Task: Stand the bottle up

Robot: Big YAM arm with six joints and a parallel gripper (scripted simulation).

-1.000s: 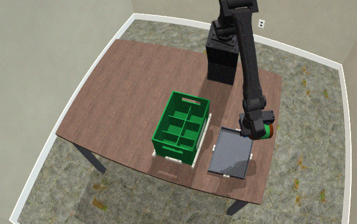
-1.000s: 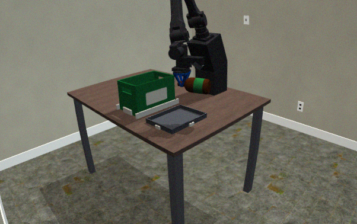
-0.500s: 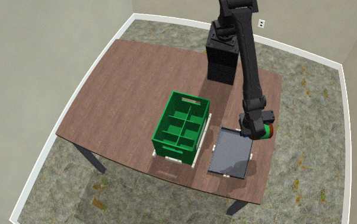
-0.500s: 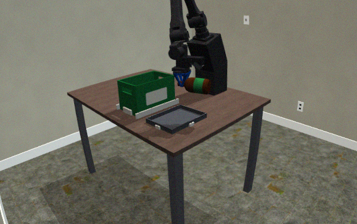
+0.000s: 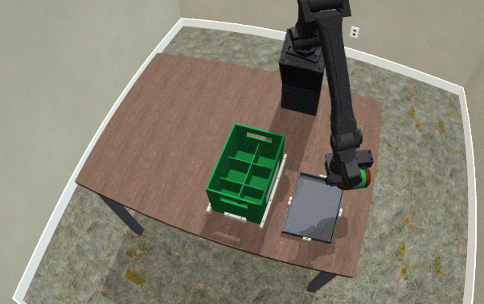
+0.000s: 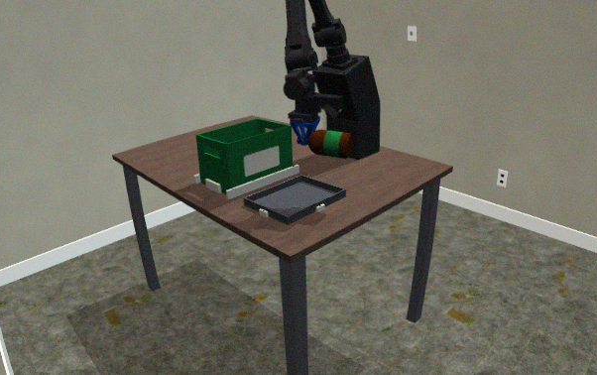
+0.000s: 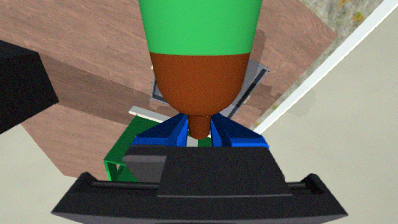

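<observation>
The bottle is 30 mm behind my hand and 50 mm to the left of it. From my hand the other things lie so: tray (30 mm ahead, 20 mm to the right, 180 mm below); green crate (40 mm ahead, 290 mm to the right, 110 mm below).
</observation>
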